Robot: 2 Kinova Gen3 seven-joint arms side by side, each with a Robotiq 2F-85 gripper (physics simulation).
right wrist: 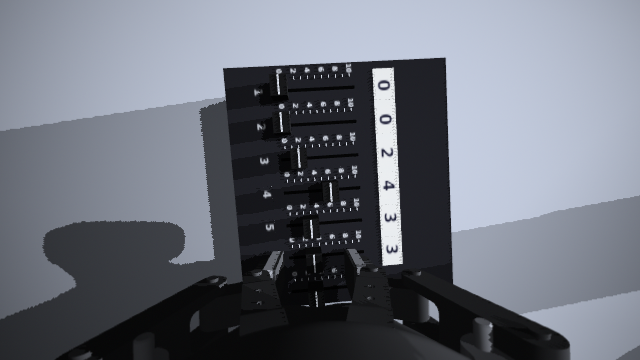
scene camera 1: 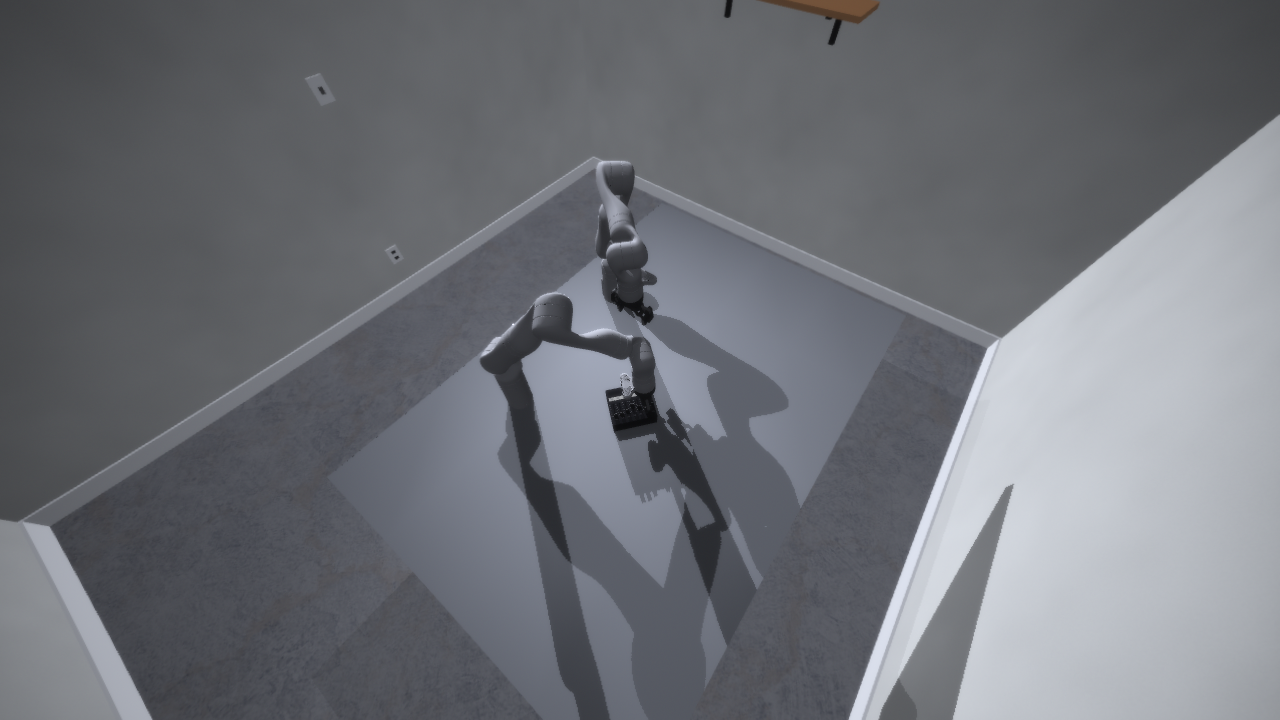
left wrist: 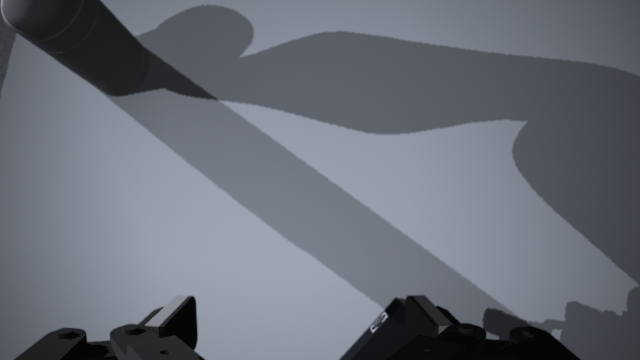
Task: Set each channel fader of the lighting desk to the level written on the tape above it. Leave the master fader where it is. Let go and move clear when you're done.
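Pixels of known places: left gripper, fingertip midpoint: (scene camera 1: pixel 632 316) (left wrist: pixel 300 320); right gripper, fingertip midpoint: (right wrist: pixel 314 264) (scene camera 1: pixel 646 405); left arm's base, origin of the base link: (left wrist: pixel 122 68); right arm's base, origin of the base link: (scene camera 1: pixel 520 398).
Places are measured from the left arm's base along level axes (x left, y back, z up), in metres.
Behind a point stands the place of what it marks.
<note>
The black lighting desk (scene camera 1: pixel 633 419) {x -0.415, y -0.502, z 0.055 m} (right wrist: pixel 425 150) {x -0.357, y -0.392, z 0.055 m} has white tape (right wrist: pixel 389 200) {x -0.345, y -0.432, z 0.055 m} reading 0, 0, 2, 4, 3, 3. In the right wrist view, fader 1 (right wrist: pixel 279 85) {x -0.445, y -0.445, z 0.068 m} and fader 2 (right wrist: pixel 281 122) {x -0.428, y -0.457, z 0.068 m} stand at 0, fader 3 (right wrist: pixel 299 157) {x -0.405, y -0.462, z 0.068 m} near 2, fader 4 (right wrist: pixel 330 192) {x -0.376, y -0.460, z 0.068 m} near 6, fader 5 (right wrist: pixel 311 228) {x -0.366, y -0.483, z 0.068 m} near 3. Fader 6 (right wrist: pixel 314 262) {x -0.348, y -0.495, z 0.068 m} shows near 3, between the fingertips in the picture. The lowest fader (right wrist: pixel 316 298) {x -0.329, y -0.508, z 0.068 m} is partly hidden. My right gripper (right wrist: pixel 314 264) {x -0.344, y -0.498, z 0.059 m} is open over the desk's lower part. My left gripper (left wrist: pixel 300 320) {x -0.244, y -0.345, z 0.342 m} (scene camera 1: pixel 633 313) {x -0.244, y -0.345, z 0.342 m} is open, away from the desk.
Both arms stand on a pale grey mat (scene camera 1: pixel 429 474) {x -1.006, y -0.114, z 0.000 m} and cast long shadows over it. The right forearm (scene camera 1: pixel 595 342) {x -0.493, y -0.449, z 0.538 m} reaches across to the desk from the left in scene camera 1. An orange-brown bench (scene camera 1: pixel 823 7) shows at the top edge.
</note>
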